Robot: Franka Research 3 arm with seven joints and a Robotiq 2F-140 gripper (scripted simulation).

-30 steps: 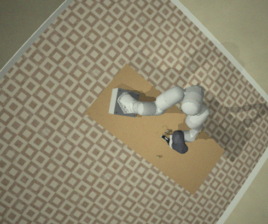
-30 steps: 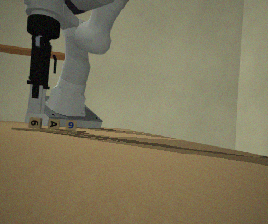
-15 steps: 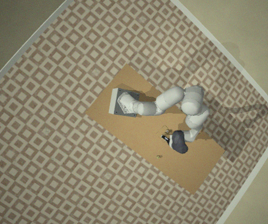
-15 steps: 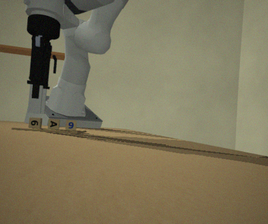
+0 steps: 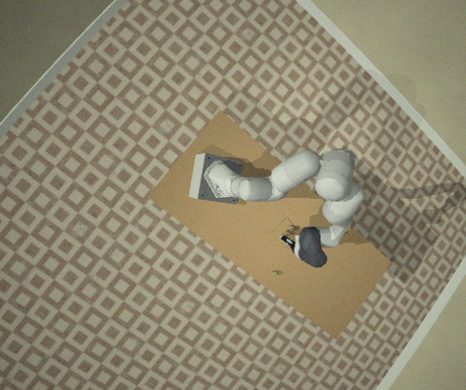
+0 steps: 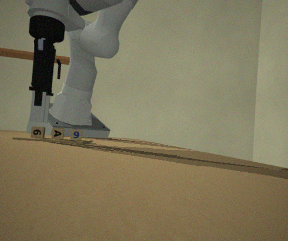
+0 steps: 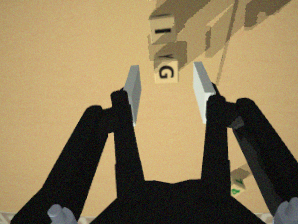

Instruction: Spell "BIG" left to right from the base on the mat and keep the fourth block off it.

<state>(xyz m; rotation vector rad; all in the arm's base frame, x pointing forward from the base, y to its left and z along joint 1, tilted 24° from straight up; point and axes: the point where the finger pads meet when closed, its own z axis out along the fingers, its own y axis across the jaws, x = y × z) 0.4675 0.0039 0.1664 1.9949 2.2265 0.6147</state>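
Right now my hand is 10 mm past the thin mat, 40 mm to the right of it and 70 mm above it.
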